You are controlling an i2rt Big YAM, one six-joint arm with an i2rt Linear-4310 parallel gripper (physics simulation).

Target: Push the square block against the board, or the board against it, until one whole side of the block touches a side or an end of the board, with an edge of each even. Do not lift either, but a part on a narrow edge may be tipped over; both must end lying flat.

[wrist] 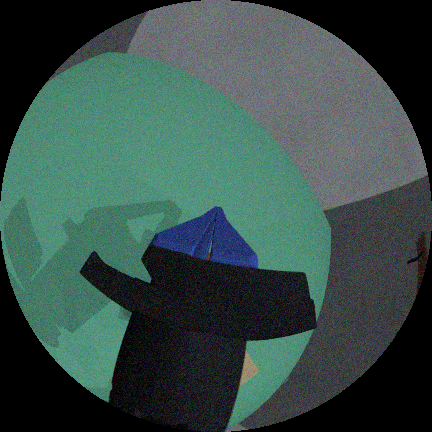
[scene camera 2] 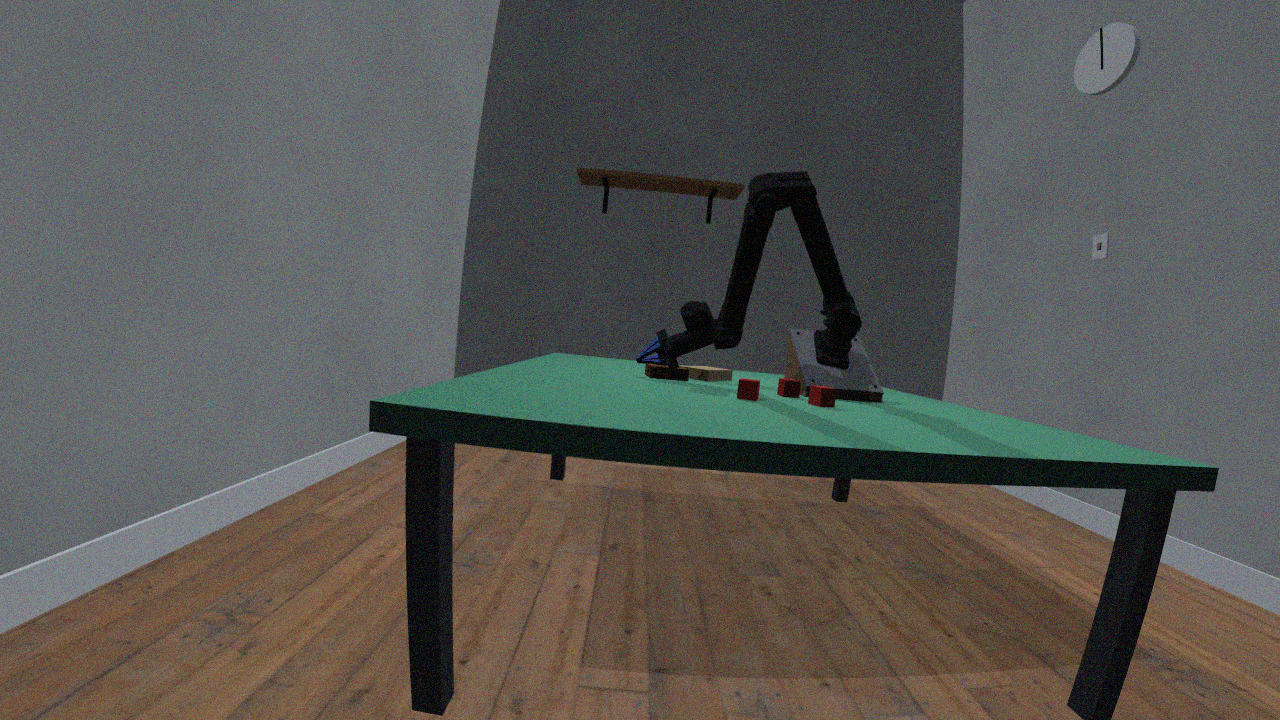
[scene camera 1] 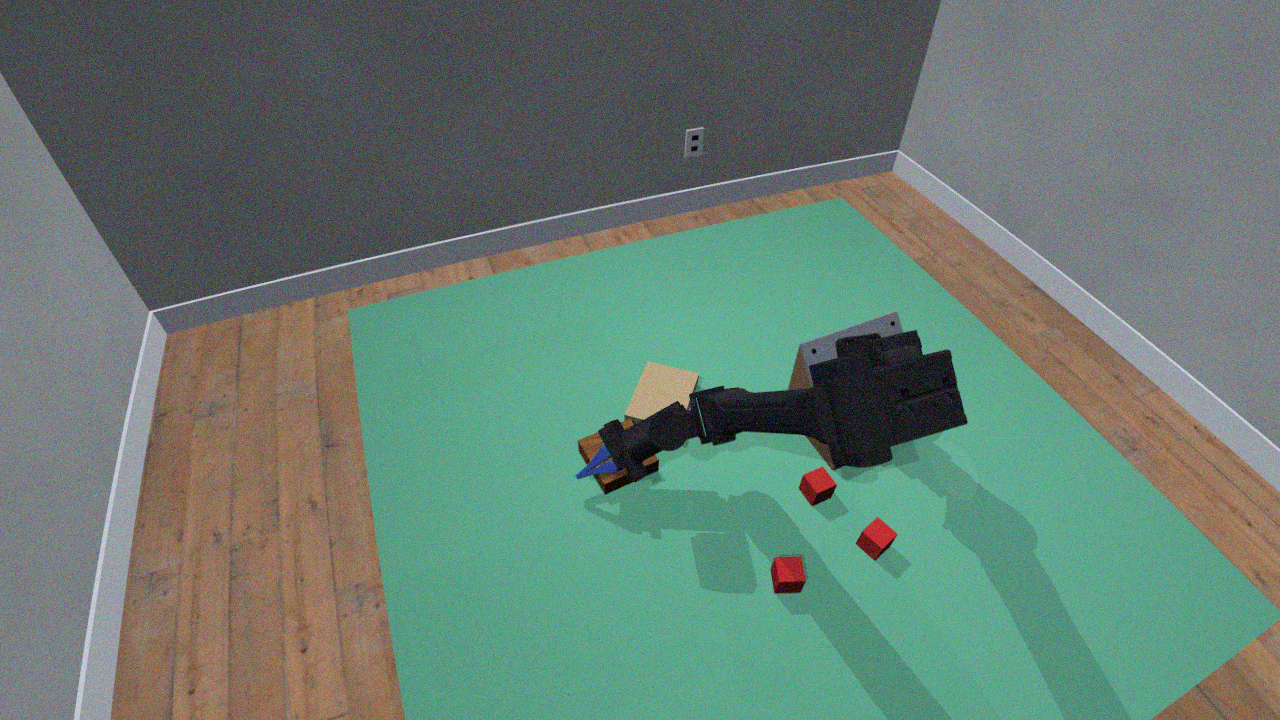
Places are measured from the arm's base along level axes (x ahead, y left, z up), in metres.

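Pixels of known places: gripper, between the fingertips: [wrist: 217,212] [scene camera 2: 636,360] [scene camera 1: 577,477]; arm's base, origin of its link: [scene camera 2: 830,351].
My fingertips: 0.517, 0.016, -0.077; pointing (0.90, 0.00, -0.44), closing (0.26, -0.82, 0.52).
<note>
For each thing: its top centre in the pictures, then the offset to it from my fingertips, as dx, dy, dz. Level surfaces: height alone.
- dark brown square block, centre of its top: [scene camera 1: 617,450] [scene camera 2: 666,366] -0.080, -0.039, -0.009
- light tan board, centre of its top: [scene camera 1: 662,393] [scene camera 2: 706,367] -0.195, -0.139, -0.009
- table, height of its surface: dz -0.040
The dark brown square block [scene camera 1: 591,444] [scene camera 2: 667,372] lies flat, partly under the gripper. The light tan board [scene camera 1: 662,388] [scene camera 2: 711,372] lies flat close behind and right of it in scene camera 1; the arm hides where they meet, so contact and evenness of edges cannot be told. A corner of the board [wrist: 248,369] shows in the wrist view. My gripper [scene camera 1: 578,476] [scene camera 2: 639,360] [wrist: 217,212] is shut and empty, tilted low over the block, its blue fingertips reaching past the block's left side. Whether it touches the block cannot be told.
Red cubes [scene camera 1: 818,486] [scene camera 1: 876,538] [scene camera 1: 788,574] stand right and in front of the block. The arm's base stands on a sloped grey plate [scene camera 1: 823,347] [scene camera 2: 866,374] at the right. The table [scene camera 1: 501,582] [scene camera 2: 554,402] has a green top.
</note>
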